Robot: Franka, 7 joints.
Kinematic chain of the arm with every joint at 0, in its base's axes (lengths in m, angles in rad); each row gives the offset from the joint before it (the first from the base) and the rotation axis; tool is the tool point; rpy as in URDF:
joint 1: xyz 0 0 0.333 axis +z
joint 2: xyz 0 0 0 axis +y
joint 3: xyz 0 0 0.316 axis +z
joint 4: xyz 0.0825 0 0 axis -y
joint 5: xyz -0.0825 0 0.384 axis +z
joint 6: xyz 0 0 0 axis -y
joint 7: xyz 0.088 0 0 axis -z
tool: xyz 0 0 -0.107 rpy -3.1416 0 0
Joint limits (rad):
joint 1: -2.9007..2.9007
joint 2: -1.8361..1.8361
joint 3: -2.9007..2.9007
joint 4: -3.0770..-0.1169
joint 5: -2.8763..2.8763
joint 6: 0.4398..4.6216
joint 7: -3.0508..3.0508
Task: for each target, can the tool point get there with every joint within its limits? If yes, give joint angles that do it. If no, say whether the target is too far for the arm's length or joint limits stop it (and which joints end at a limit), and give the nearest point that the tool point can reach.
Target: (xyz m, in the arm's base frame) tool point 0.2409 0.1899 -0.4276
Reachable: no: joint limits stop it (at a limit: joint 2) | nearest point 0.2388 0.1883 -0.3604 | short by 0.067 m
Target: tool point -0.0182 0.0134 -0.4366
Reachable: no: joint limits stop it (at a limit: joint 2) | nearest point -0.0593 0.0437 -0.3177 | short by 0.129 m
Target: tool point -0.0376 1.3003 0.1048
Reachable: no: too far | nearest point -0.0244 0.8446 0.1848 | short by 0.463 m
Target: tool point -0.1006 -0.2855 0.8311
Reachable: yes | joints -1.6385 -0.4447 -0.4559 -1.7264 1.4608 0.8257 -2.5506
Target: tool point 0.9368 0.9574 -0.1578
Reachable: no: too far | nearest point 0.5634 0.5758 0.0378 | short by 0.569 m
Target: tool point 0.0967 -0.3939 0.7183
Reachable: yes | joints 0.3650 -1.2624 -0.6420 -2.0246 1.7940 3.4257 1.1109
